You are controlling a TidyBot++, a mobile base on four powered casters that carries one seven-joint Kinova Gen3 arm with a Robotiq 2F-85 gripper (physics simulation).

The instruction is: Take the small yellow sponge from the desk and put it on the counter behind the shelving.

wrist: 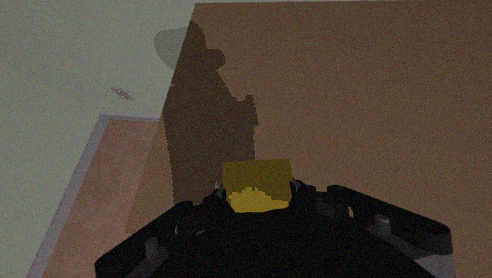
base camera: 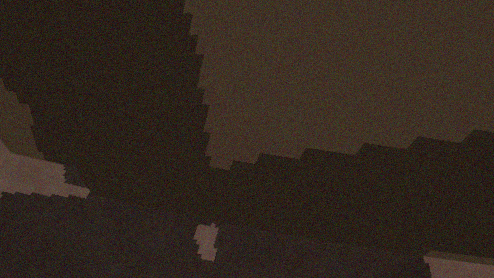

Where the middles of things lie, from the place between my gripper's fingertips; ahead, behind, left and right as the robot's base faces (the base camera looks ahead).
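Scene:
That small yellow sponge (wrist: 258,185), well, my hand is 3 cm past it.

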